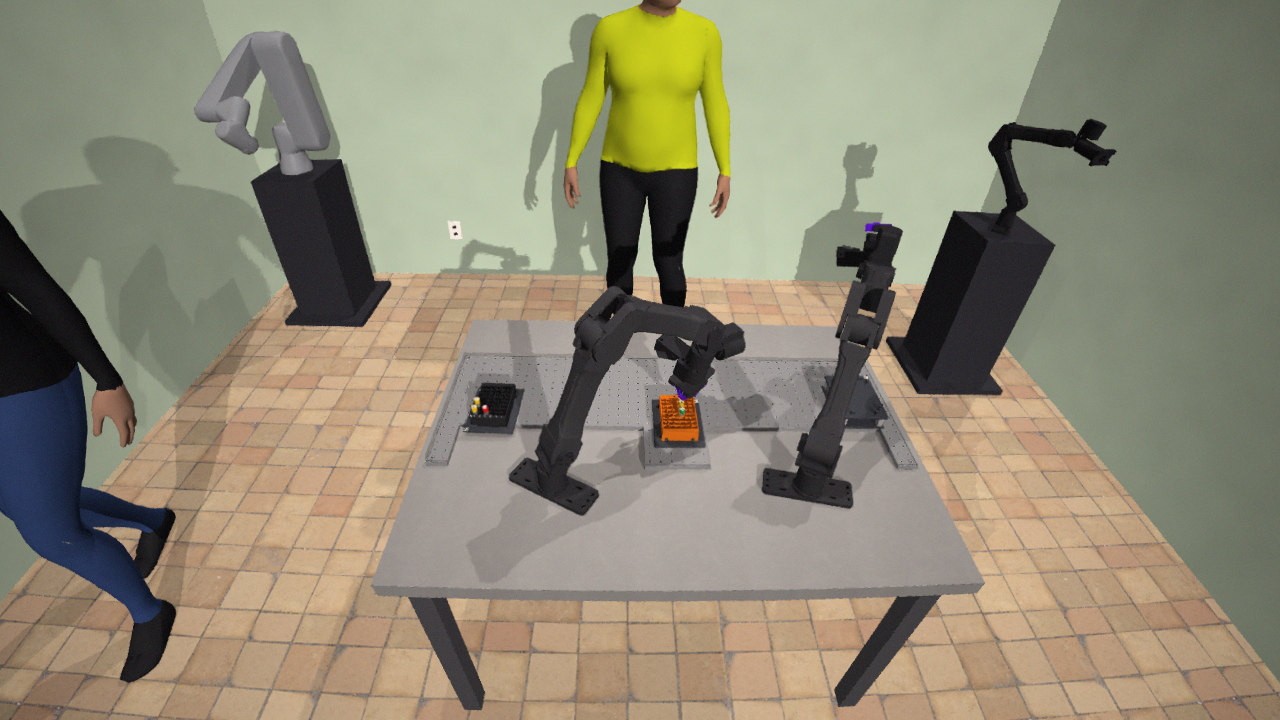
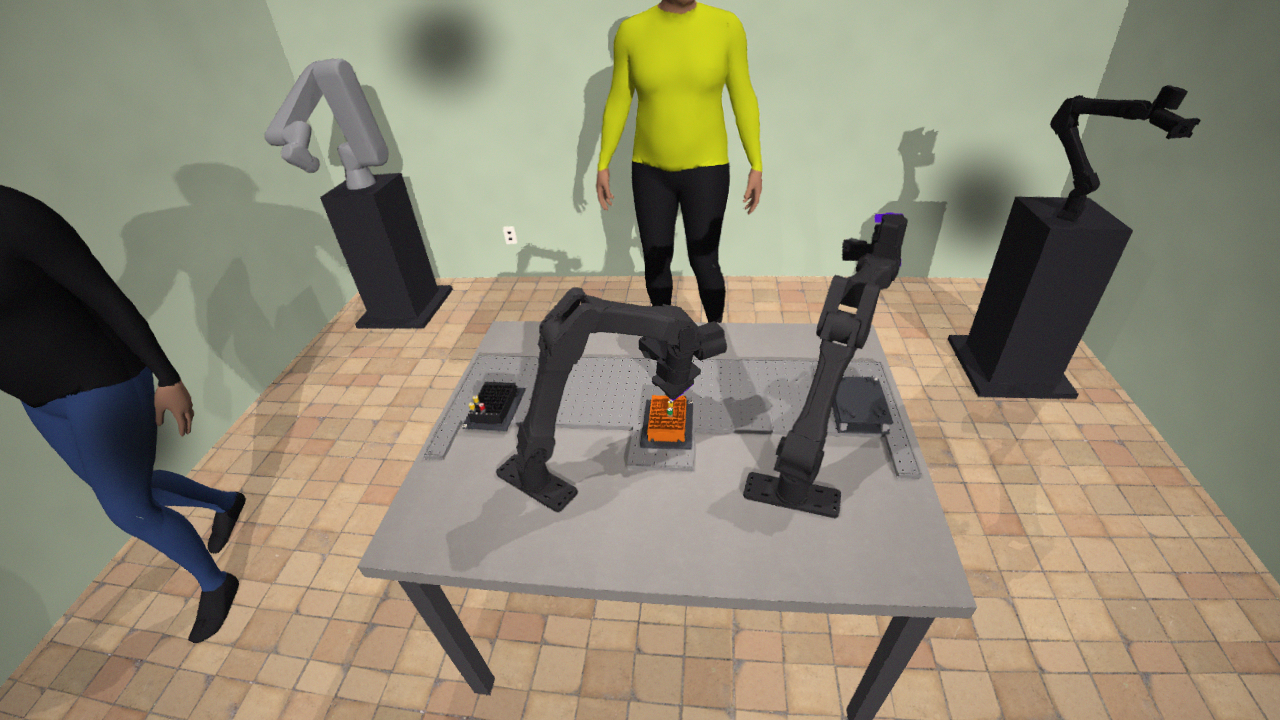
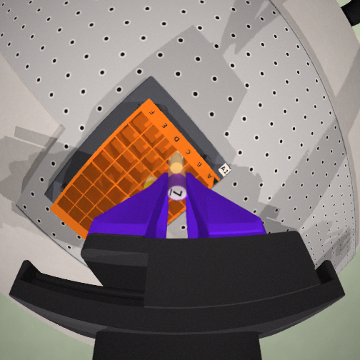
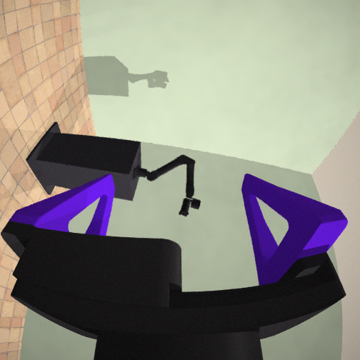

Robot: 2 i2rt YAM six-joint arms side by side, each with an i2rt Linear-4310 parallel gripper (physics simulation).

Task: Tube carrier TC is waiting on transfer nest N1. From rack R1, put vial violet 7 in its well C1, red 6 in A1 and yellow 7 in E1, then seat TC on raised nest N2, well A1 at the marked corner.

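Places are measured from the left arm's base along level axes (x left, y back, z up), in centimetres.
Pixels of known places: left gripper, between the fingertips: [image 1: 682,396] [image 2: 673,397]; right gripper, between the fingertips: [image 1: 874,239]; left arm's base, origin of its link: [image 1: 553,486] [image 2: 536,483]; right arm's base, origin of its link: [image 1: 806,489] [image 2: 791,495].
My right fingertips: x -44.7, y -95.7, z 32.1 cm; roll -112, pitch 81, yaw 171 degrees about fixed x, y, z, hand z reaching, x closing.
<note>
For each thing: its top centre in the pictures, then the offset to it from my right fingertips.
- orange carrier TC, centre of its top: [image 2: 667,413] [image 1: 678,412] dz -27.1, dx +28.8, dy +65.2 cm
- Rack R1, centre of its top: [image 1: 493,399] [image 2: 492,398] dz -27.2, dx +70.6, dy +84.0 cm
- dark raised platform, centre of its top: [image 2: 861,395] [image 1: 856,392] dz -25.9, dx -8.5, dy +36.8 cm
The orange carrier TC [image 1: 680,434] [image 2: 666,434] [image 3: 158,117] sits on its dark nest N1 [image 3: 189,119], with the A1 tag [image 3: 224,169] beside its row A corner. My left gripper [image 1: 682,394] [image 2: 677,394] [image 3: 176,179] is shut on a vial marked 7 [image 3: 176,193], upright over the lettered edge near rows C and D. I cannot tell its colour surely, nor whether its lower end is inside a well. Another yellowish vial [image 3: 149,181] shows in the carrier. Rack R1 [image 1: 503,394] [image 2: 501,392] holds red and yellow vials at the left. My right gripper [image 4: 177,181] is open and empty, raised high.
A dark raised platform [image 1: 866,404] [image 2: 864,402], seemingly N2, stands at the right of the table behind my right arm. Perforated plates [image 1: 590,385] [image 2: 590,385] run between the stations. A person in a yellow top [image 1: 657,98] [image 2: 687,98] stands behind the table, another at the left.
</note>
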